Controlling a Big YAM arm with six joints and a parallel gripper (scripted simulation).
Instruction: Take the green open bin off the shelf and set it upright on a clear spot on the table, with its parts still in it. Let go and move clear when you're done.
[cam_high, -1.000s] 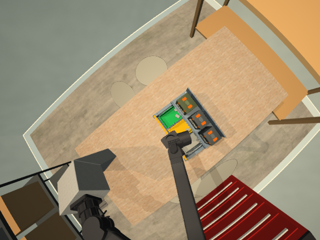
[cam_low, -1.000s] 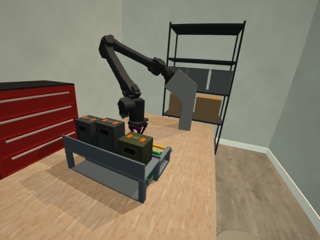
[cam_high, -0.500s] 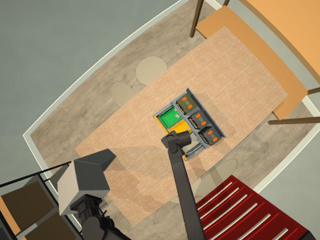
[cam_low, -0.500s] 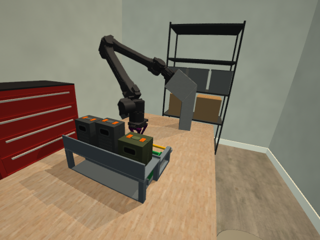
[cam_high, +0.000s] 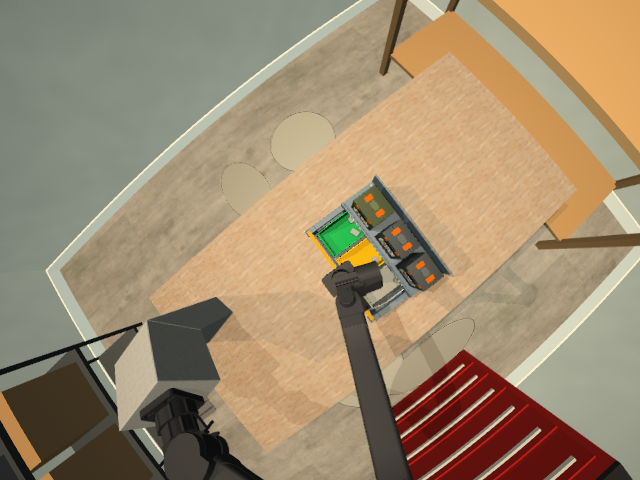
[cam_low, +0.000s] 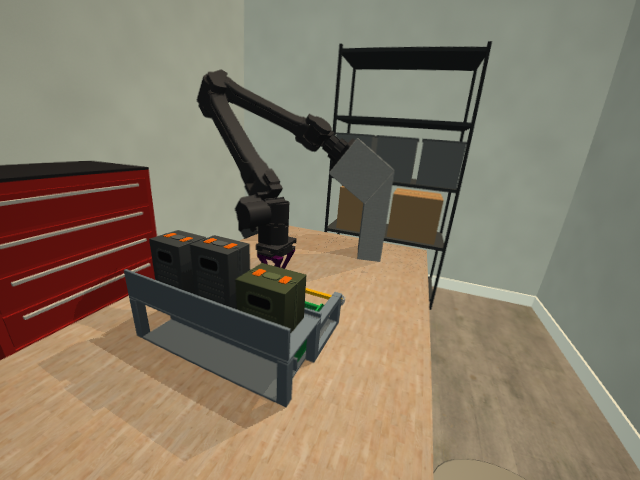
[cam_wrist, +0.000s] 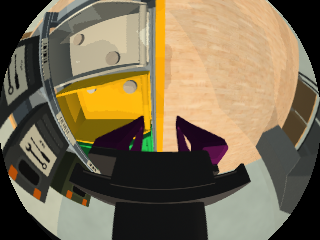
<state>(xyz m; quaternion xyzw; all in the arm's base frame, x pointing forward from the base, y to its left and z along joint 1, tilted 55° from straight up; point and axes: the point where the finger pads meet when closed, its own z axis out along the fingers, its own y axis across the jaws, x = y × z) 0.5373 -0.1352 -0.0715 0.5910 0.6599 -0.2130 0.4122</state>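
My gripper is now 3 cm above the thin yellow bar. Round my hand: green open bin (11 cm ahead, 11 cm to the left, 4 cm below); yellow bin (10 cm ahead, 4 cm below); pale grey bin (10 cm ahead, 12 cm to the right, 4 cm below).
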